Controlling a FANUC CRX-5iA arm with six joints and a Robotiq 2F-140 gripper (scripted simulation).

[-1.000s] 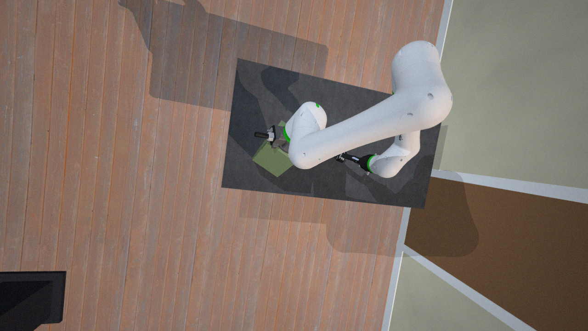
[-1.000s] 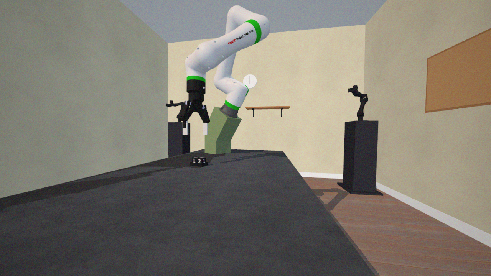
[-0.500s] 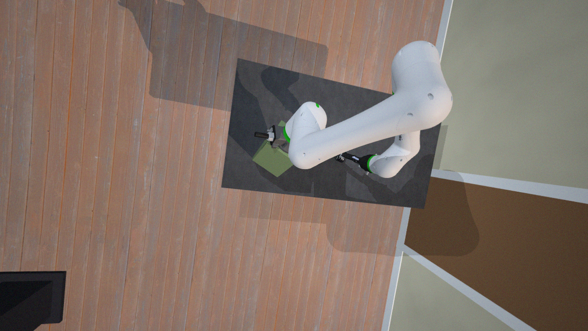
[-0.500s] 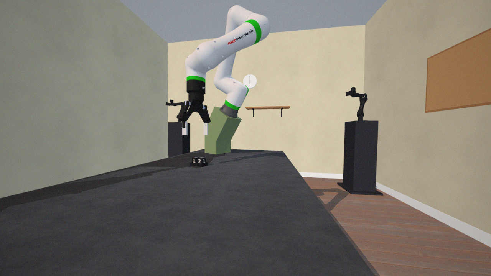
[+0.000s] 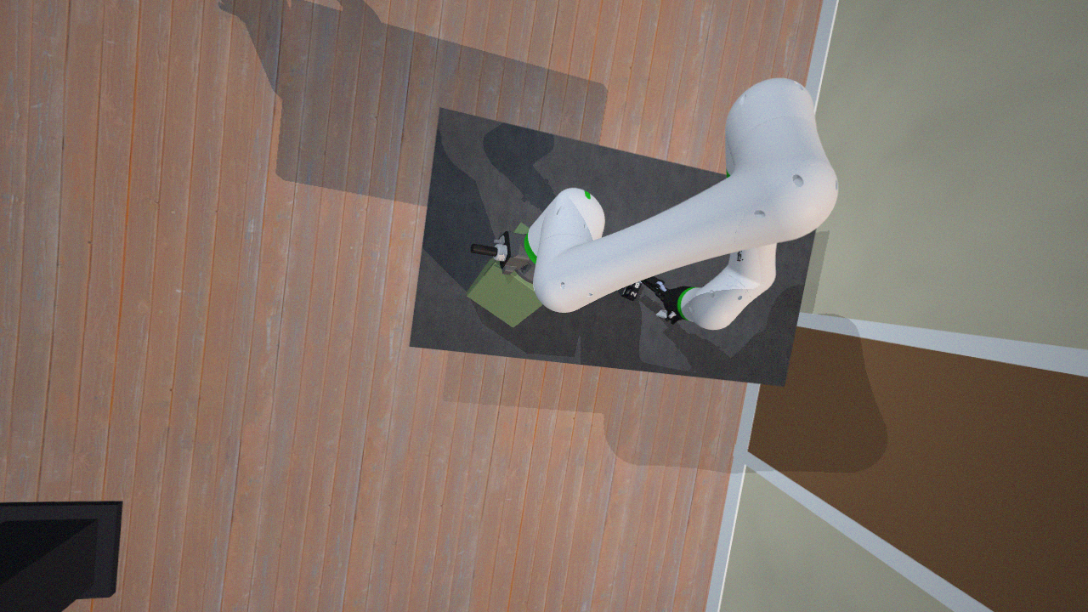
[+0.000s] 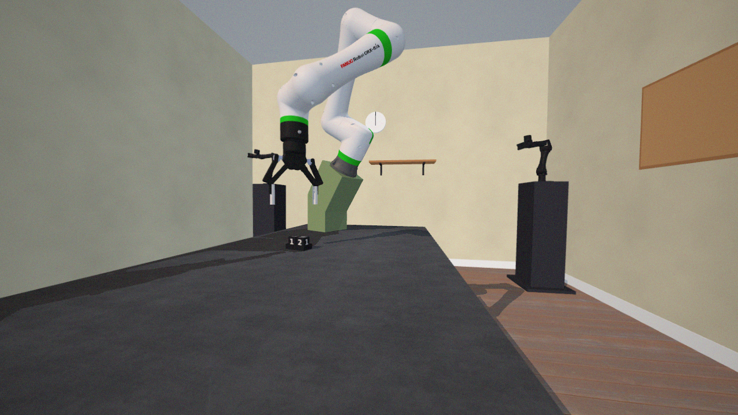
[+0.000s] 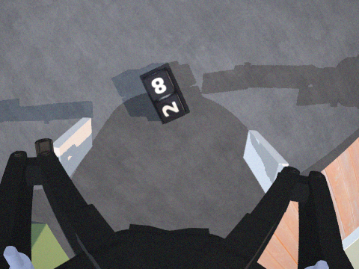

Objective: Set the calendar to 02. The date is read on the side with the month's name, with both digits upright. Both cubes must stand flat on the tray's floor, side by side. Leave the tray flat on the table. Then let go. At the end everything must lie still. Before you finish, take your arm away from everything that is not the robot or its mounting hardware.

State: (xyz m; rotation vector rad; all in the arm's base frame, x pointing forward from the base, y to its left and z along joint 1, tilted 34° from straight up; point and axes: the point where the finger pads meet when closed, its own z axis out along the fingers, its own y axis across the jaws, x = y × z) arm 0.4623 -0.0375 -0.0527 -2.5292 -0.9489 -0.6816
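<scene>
My hand is 14 cm above the black number cube. The rest, counted from my hand: black tray (2 cm to the left, 15 cm below).
</scene>
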